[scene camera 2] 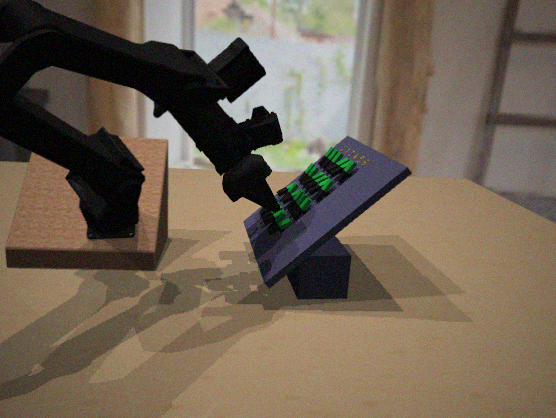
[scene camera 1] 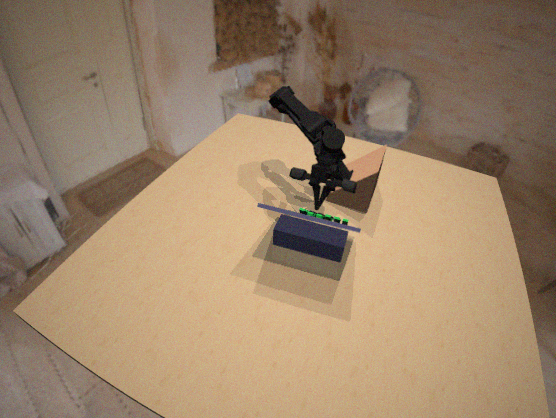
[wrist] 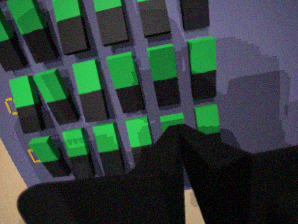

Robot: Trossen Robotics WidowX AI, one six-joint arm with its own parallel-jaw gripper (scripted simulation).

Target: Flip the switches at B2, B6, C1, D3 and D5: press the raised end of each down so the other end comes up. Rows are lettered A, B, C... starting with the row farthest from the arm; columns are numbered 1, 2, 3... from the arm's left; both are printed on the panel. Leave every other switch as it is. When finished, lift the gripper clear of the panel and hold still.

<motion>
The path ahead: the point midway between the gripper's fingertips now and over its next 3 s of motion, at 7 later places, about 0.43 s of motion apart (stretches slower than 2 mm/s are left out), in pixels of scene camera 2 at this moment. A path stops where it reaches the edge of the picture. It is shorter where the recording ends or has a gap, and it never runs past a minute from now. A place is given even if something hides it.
My gripper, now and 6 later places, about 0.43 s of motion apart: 277, 209; 279, 213; 279, 214; 280, 215; 281, 215; 275, 211; 259, 180
</motion>
